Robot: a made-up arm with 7 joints.
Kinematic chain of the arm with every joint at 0, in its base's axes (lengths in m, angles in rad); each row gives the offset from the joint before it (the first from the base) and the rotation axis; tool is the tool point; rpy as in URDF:
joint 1: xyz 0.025 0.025 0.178 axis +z
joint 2: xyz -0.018 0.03 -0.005 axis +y
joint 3: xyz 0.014 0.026 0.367 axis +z
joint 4: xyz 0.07 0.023 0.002 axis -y
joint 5: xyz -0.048 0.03 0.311 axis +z
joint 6: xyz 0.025 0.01 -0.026 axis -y
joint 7: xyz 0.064 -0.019 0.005 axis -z
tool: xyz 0 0.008 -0.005 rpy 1.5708 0 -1.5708
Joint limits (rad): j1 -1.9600..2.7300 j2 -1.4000..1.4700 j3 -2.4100..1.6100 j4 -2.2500..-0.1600 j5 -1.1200..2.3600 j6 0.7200..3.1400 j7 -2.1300..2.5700
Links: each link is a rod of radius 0.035 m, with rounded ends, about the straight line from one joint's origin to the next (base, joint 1, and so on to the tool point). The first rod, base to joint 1, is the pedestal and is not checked.
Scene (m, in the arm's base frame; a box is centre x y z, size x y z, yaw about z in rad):
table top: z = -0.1
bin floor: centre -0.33 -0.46 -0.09 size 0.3 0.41 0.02 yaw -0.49
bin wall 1: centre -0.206 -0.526 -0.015 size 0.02 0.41 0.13 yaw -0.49
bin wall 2: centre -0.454 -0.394 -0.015 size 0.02 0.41 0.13 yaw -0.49
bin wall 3: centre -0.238 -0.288 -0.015 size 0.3 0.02 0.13 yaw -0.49
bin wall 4: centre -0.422 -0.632 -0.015 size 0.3 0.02 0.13 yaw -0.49
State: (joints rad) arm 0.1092 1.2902 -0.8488 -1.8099 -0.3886 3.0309 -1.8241
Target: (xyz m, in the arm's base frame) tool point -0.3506 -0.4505 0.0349
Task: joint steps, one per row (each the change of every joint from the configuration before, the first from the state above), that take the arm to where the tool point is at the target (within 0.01 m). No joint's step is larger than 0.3 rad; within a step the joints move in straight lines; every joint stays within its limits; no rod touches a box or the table.
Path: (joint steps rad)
1: 0.0415 -0.2690 -0.1561 0.0489 0.0101 -0.0655 -0.0109
2: 0.0414 -0.2690 -0.1561 0.0490 0.0101 -0.0655 -0.0109
3: 0.0415 -0.2691 -0.1562 0.0489 0.0102 -0.0655 -0.0109
4: 0.0414 -0.2690 -0.1561 0.0489 0.0101 -0.0654 -0.0108
5: 0.0415 -0.2690 -0.1561 0.0490 0.0101 -0.0655 -0.0109
6: 0.0414 -0.2690 -0.1561 0.0489 0.0101 -0.0655 -0.0109
7: 0.0415 -0.2690 -0.1561 0.0489 0.0101 -0.0655 -0.0109
8: 0.0415 -0.2691 -0.1562 0.0490 0.0101 -0.0655 -0.0109
9: 0.0414 -0.2690 -0.1561 0.0489 0.0102 -0.0655 -0.0109
10: 0.0415 -0.2690 -0.1561 0.0489 0.0101 -0.0655 -0.0108

